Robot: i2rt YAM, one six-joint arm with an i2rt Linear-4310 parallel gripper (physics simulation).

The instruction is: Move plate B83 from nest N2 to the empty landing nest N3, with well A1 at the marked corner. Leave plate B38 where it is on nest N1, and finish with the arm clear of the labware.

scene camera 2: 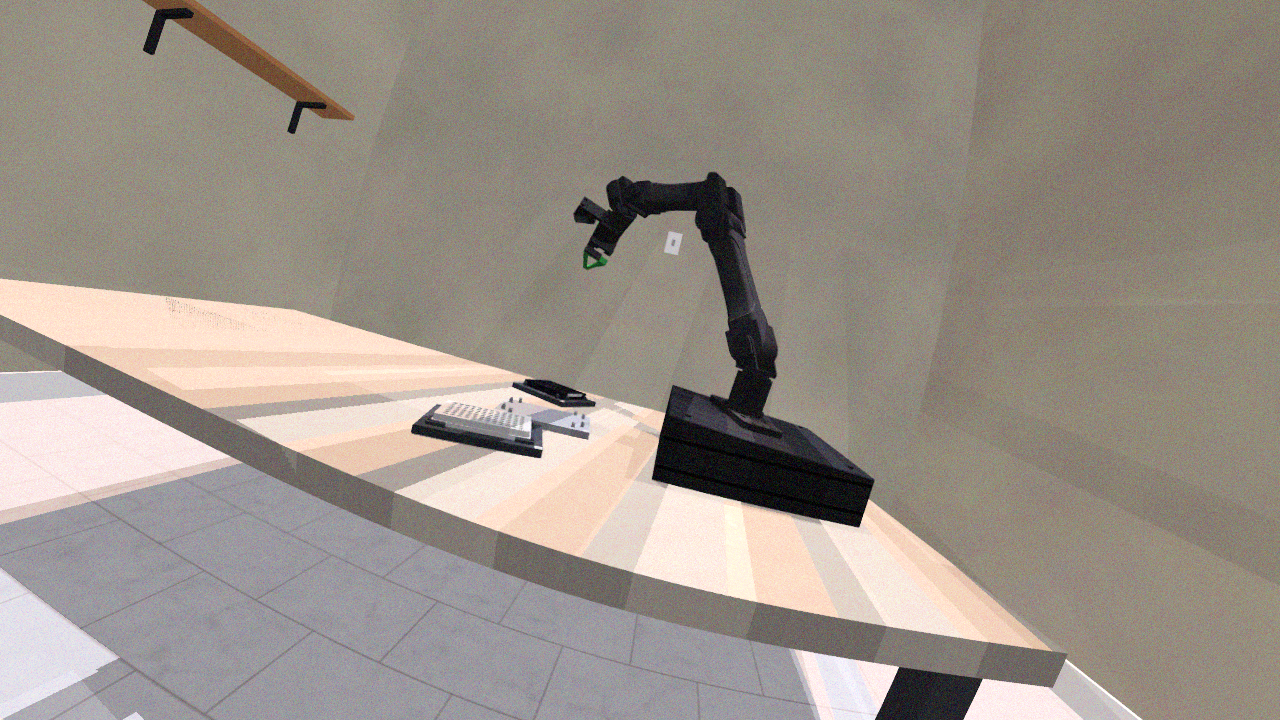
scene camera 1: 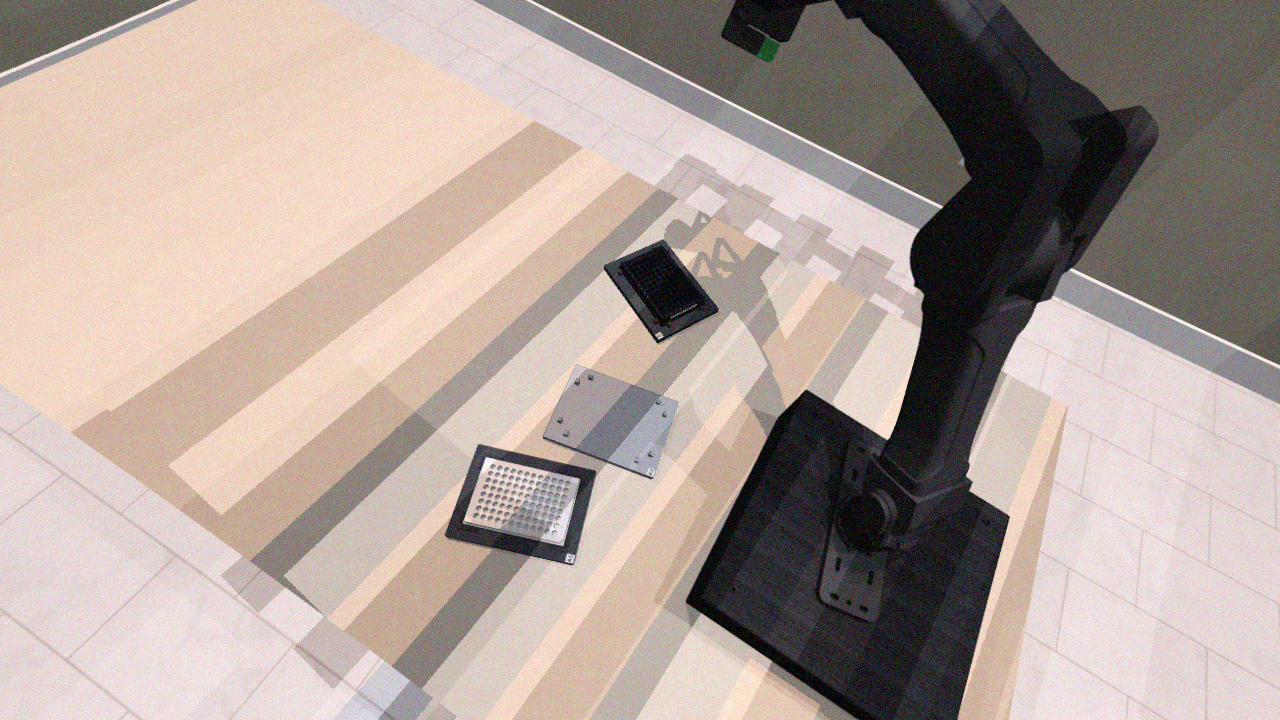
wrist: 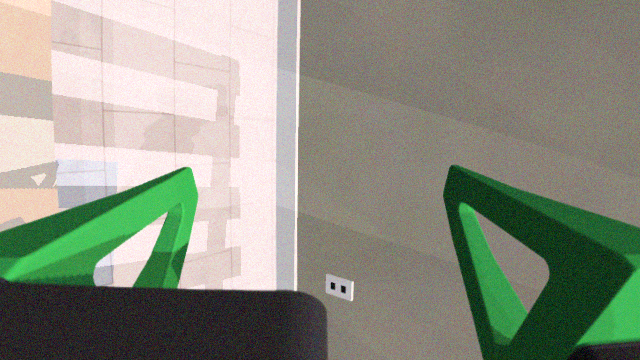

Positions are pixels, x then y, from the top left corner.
Labels:
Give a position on a grey nest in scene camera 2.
572,424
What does my gripper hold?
Nothing.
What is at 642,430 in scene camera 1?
A grey nest.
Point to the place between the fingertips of my gripper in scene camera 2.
590,257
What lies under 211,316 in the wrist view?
My gripper.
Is my gripper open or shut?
Open.

